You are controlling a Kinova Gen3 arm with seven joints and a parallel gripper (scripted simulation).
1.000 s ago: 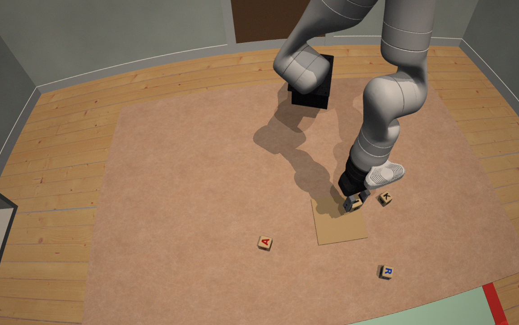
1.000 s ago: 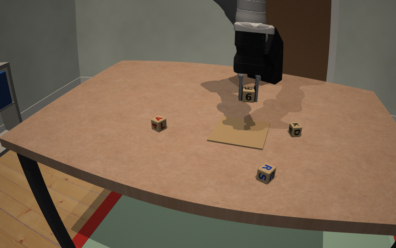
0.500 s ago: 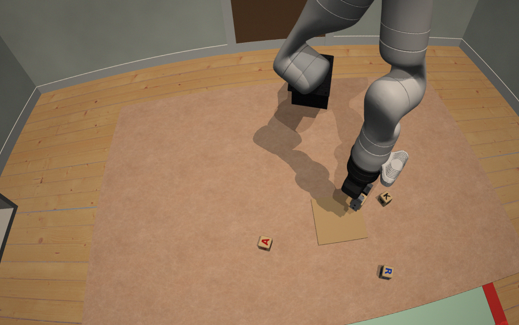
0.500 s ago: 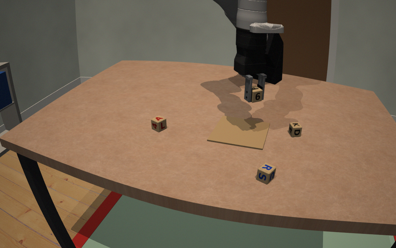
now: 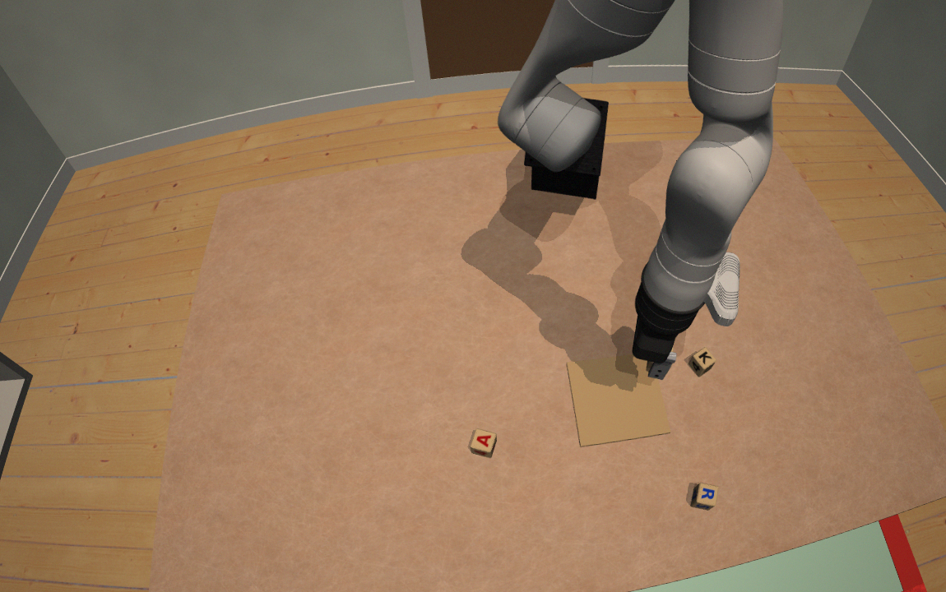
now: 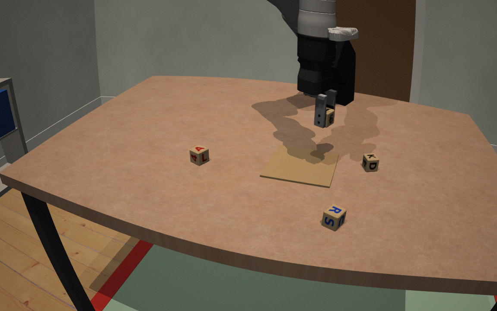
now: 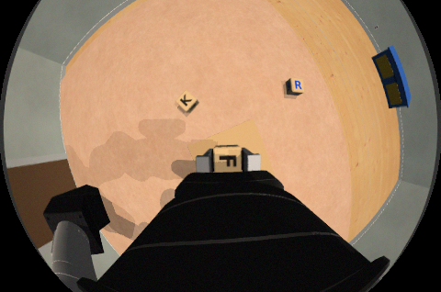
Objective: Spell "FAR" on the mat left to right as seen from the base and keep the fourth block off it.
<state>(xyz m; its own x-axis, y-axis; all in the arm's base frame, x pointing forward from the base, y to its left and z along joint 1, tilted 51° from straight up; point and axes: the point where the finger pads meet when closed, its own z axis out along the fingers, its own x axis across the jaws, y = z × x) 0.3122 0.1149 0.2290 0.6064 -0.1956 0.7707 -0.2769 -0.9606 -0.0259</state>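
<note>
My gripper is now 4 cm to the left of the tan mat and 12 cm above it. The rest, counted from my hand: F block: right at my hand; R block: 18 cm ahead, 5 cm to the left, 10 cm below; K block: 3 cm behind, 11 cm to the left, 10 cm below.
</note>
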